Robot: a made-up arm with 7 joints.
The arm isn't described. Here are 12 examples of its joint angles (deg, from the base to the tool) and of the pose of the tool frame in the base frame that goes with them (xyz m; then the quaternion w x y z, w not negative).
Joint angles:
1: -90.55 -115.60 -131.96 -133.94 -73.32 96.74 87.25
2: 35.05 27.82 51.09 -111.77 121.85 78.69 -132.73
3: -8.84 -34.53 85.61 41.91 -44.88 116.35 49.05
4: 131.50 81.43 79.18 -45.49 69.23 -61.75 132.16
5: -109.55 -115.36 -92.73 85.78 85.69 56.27 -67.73
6: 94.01 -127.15 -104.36 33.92 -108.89 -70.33 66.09
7: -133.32 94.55 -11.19 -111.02 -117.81 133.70 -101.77
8: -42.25 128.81 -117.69 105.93 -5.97 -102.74 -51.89
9: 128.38 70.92 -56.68 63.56 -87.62 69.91 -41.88
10: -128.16 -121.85 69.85 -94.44 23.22 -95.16 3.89
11: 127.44 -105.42 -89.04 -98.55 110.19 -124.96 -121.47
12: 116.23 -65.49 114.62 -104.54 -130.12 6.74 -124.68
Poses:
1: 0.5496 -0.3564 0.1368 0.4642 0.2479 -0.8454 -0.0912
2: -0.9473 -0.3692 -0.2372 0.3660 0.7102 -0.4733 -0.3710
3: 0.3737 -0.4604 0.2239 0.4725 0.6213 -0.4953 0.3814
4: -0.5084 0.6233 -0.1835 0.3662 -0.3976 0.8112 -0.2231
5: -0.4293 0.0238 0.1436 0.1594 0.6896 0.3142 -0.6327
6: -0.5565 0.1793 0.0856 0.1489 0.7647 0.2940 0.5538
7: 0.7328 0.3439 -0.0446 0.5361 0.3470 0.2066 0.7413
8: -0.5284 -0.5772 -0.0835 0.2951 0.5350 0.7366 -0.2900
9: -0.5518 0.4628 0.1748 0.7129 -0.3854 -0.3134 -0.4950
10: 0.9132 0.2941 0.6987 0.4422 0.1231 -0.7012 0.5455
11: -0.2752 -0.3807 0.3053 0.4420 0.3143 0.5377 -0.6456
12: -0.4172 0.2367 0.5575 0.3226 0.0125 0.2772 -0.9049
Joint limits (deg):
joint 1: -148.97..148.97
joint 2: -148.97..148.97
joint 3: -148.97..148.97
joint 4: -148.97..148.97
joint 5: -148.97..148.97
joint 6: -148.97..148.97
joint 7: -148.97..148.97
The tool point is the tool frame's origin. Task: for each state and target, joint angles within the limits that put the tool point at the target. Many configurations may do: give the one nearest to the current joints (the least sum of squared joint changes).
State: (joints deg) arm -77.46 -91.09 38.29 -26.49 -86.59 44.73 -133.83
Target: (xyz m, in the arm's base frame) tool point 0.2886 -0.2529 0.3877
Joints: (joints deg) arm -87.71 -86.87 60.32 -20.10 -98.80 38.67 -148.97
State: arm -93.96 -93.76 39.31 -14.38 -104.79 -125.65 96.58
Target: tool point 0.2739 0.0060 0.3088
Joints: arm -103.98 -102.27 45.21 -19.85 -122.12 -118.51 90.75
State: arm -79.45 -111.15 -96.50 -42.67 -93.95 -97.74 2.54
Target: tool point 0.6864 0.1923 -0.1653
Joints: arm -101.95 -117.94 -90.29 -44.86 -133.45 -96.32 -1.52
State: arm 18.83 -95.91 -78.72 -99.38 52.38 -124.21 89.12
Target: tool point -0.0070 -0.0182 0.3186
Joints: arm 19.93 -88.41 -69.27 -104.21 86.63 -121.35 129.12
